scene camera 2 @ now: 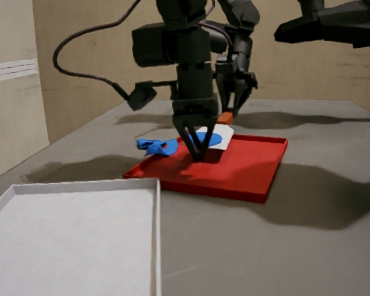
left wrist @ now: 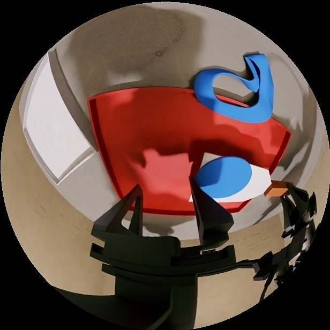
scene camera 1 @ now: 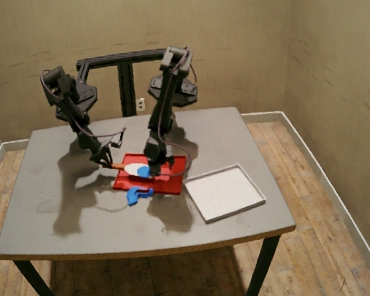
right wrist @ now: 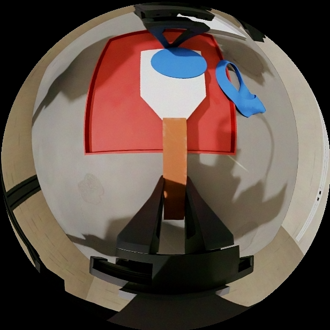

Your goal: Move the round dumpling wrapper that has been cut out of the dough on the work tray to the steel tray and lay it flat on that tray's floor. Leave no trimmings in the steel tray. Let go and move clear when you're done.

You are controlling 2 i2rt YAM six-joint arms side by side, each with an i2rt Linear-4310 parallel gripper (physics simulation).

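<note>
The round blue wrapper lies flat near the front end of a white spatula blade. My right gripper is shut on its orange handle. The blade is over the red work tray; its exact height is unclear. My left gripper is open and empty over that tray, one fingertip beside the wrapper's edge. The pale steel tray holds no dough.
A blue ring-shaped dough trimming lies twisted over the work tray's edge and the table. The steel tray stands beside the work tray, at the right in scene camera 1, with low raised walls.
</note>
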